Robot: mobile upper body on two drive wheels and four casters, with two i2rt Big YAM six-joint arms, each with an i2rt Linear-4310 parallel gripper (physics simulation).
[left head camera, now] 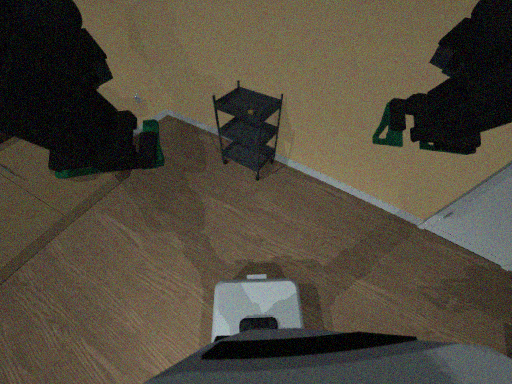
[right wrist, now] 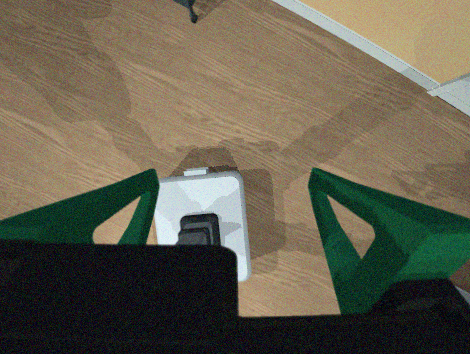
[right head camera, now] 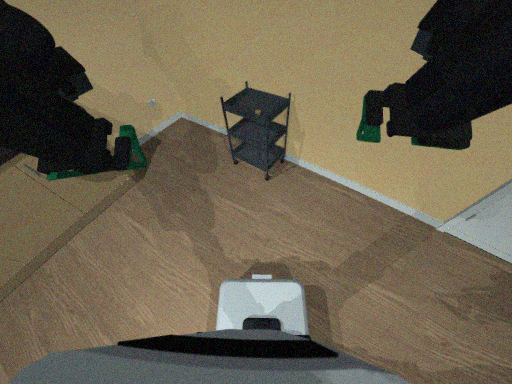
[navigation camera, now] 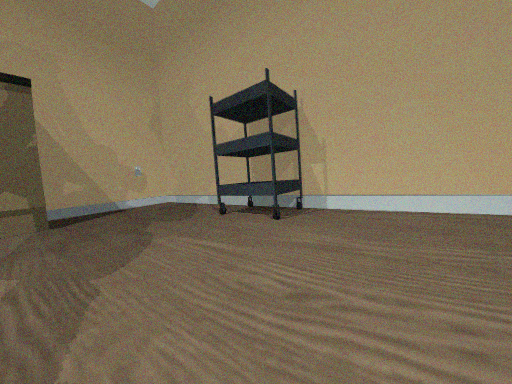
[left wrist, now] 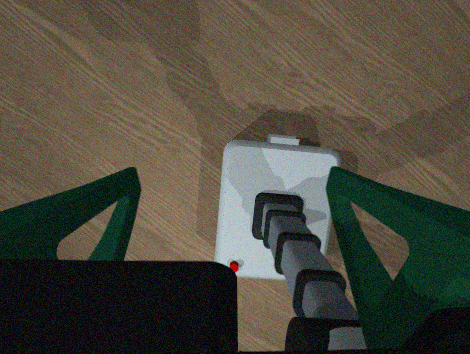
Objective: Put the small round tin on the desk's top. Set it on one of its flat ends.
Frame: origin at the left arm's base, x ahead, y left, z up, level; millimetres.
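Where they show: left gripper, fingertip midpoint: (left head camera: 135,164) (right head camera: 121,166) (left wrist: 233,177); right gripper, fingertip midpoint: (left head camera: 397,142) (right wrist: 233,176) (right head camera: 385,138).
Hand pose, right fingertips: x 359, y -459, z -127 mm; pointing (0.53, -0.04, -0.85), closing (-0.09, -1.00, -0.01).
Observation:
Things, the pixels of their top centre, and the offset from my right fingertips. "spot": a spot on its surface instead.
- tiny yellowish-brown thing, top centre: (left head camera: 250,111) (right head camera: 257,111) 1103 mm ahead, 255 mm left, 588 mm down
- pale grey panel, surface spot: (right head camera: 490,215) spot: 302 mm ahead, 1460 mm right, 910 mm down
A tiny yellowish-brown thing (left head camera: 251,112) (right head camera: 258,112) lies on the top shelf of a dark three-tier cart (left head camera: 232,100) (right head camera: 241,103) (navigation camera: 240,100); it may be the small round tin, but it is too small to tell its shape or how it rests. The desk does not show clearly in these views. My left gripper (left head camera: 107,170) (right head camera: 95,172) (left wrist: 233,177) is open and empty, at the left of the head views. My right gripper (left head camera: 412,145) (right head camera: 397,142) (right wrist: 233,176) is open and empty, at the right. Both are well apart from the cart.
The cart stands by the wall near a room corner. A light wooden cabinet (left head camera: 30,200) (right head camera: 45,215) (navigation camera: 17,150) is at the left. A pale grey panel (left head camera: 475,215) (right head camera: 490,215) stands at the right. My white base (left head camera: 232,305) (right head camera: 237,305) is at the bottom centre.

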